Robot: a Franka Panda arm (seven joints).
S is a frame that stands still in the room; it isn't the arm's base.
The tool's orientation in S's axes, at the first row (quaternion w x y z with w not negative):
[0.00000, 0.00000, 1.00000, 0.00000]
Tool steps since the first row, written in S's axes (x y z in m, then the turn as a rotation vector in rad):
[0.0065, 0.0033, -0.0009, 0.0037, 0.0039, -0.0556]
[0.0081, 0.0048, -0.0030, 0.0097, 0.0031, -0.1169]
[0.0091, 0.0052, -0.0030, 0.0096, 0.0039, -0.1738]
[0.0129, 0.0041, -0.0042, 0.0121, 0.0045, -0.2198]
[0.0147, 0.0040, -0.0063, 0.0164, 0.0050, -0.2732]
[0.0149, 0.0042, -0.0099, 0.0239, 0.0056, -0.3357]
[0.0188, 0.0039, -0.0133, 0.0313, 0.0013, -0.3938]
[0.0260, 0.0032, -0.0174, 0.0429, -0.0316, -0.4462]
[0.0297, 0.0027, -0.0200, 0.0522, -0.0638, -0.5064]
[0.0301, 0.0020, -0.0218, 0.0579, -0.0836, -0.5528]
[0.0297, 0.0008, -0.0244, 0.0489, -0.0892, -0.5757]
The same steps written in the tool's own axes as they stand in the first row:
[-0.0065, 0.0033, 0.0009, -0.0037, 0.0039, 0.0556]
[-0.0081, 0.0048, 0.0030, -0.0097, 0.0031, 0.1169]
[-0.0091, 0.0052, 0.0030, -0.0096, 0.0039, 0.1738]
[-0.0129, 0.0041, 0.0042, -0.0121, 0.0045, 0.2198]
[-0.0147, 0.0040, 0.0063, -0.0164, 0.0050, 0.2732]
[-0.0149, 0.0042, 0.0099, -0.0239, 0.0056, 0.3357]
[-0.0188, 0.0039, 0.0133, -0.0313, 0.0013, 0.3938]
[-0.0260, 0.0032, 0.0174, -0.0429, -0.0316, 0.4462]
[-0.0297, 0.0027, 0.0200, -0.0522, -0.0638, 0.5064]
[-0.0301, 0.0020, 0.0218, -0.0579, -0.0836, 0.5528]
[-0.0297, 0.0008, 0.0244, -0.0489, -0.0892, 0.5757]

